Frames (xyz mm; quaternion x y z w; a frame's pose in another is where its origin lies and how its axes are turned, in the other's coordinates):
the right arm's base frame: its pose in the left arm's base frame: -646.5 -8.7 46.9 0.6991 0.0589 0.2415 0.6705
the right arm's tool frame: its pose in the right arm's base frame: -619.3 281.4 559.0 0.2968 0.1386 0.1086 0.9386
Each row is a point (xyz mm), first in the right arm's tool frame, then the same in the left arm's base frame.
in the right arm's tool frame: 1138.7 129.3 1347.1
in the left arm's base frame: 728.6 -991.5 295.8
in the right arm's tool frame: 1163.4 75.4 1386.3
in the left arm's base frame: 777.1 -963.8 251.9
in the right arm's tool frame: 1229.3 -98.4 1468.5
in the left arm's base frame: 891.7 -858.1 121.5
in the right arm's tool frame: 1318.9 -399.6 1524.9
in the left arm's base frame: 1010.2 -642.1 -81.7
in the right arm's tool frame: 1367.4 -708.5 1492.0
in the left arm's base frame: 1035.5 -395.4 -274.9
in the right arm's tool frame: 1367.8 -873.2 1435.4
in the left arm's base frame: 1003.0 -256.6 -375.0
